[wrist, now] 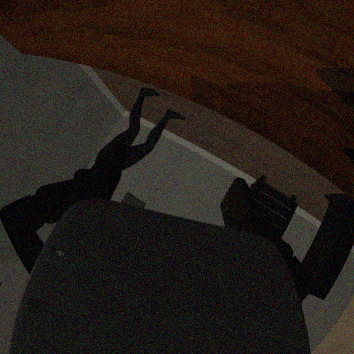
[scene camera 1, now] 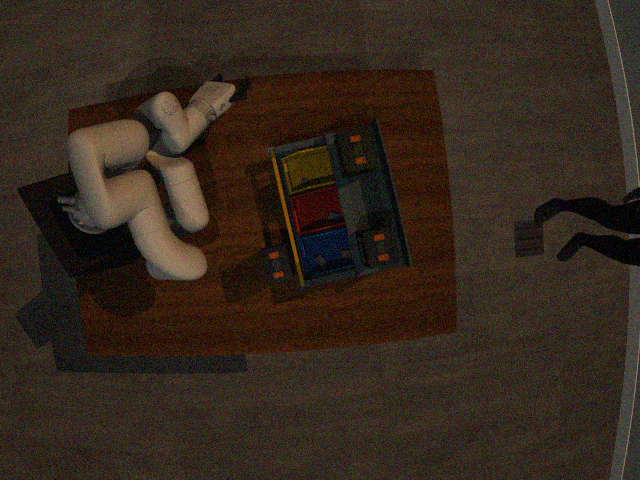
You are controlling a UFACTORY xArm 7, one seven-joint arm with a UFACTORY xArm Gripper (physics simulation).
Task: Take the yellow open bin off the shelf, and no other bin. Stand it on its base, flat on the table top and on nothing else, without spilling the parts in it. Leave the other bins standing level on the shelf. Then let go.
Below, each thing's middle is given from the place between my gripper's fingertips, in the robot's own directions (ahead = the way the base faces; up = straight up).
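The yellow open bin (scene camera 1: pixel 314 164) is 23 cm to the right of my hand, 25 cm ahead of it and 4 cm below it. Then there's the blue bin (scene camera 1: pixel 329 244), which sits 32 cm ahead of my hand and 4 cm below it, and it's 44 cm to the right of it too.
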